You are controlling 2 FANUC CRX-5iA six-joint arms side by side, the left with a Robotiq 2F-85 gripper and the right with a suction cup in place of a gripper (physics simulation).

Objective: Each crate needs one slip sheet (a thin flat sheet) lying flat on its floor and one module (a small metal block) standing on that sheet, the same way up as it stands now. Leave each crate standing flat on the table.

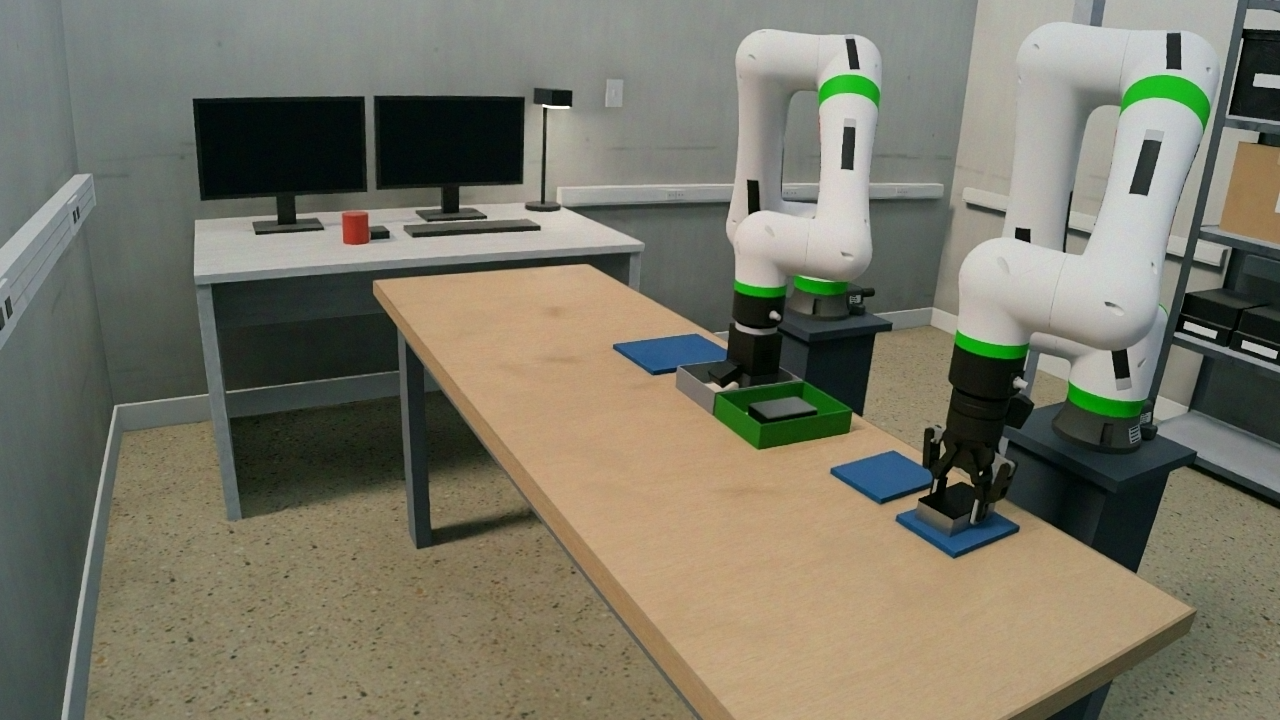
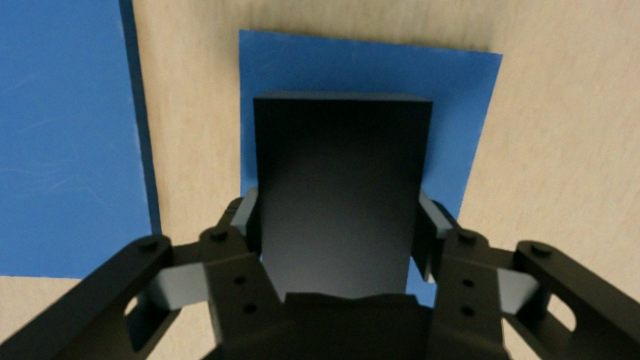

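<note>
My left gripper (image 1: 957, 503) (image 2: 340, 230) is shut on a module (image 1: 941, 516) (image 2: 342, 165) with a black top and grey sides, upright at the front blue pad (image 1: 955, 544) (image 2: 460, 100); its fingers touch two opposite sides. Another module (image 1: 783, 408), grey on top with dark sides, stands in the green crate (image 1: 778, 435); a sheet under it cannot be made out. My right gripper (image 1: 748, 376), the suction tool, is low inside the grey crate (image 1: 693, 385). A small part of a white slip sheet (image 1: 735, 385) shows beneath it. Whether the cup holds the sheet is hidden.
The two crates stand side by side, touching or nearly so. A bare blue pad (image 1: 881, 475) (image 2: 65, 150) lies between the green crate and the front pad. A larger blue pad (image 1: 664, 354) lies beyond the grey crate. A desk with monitors (image 1: 279, 147) stands behind.
</note>
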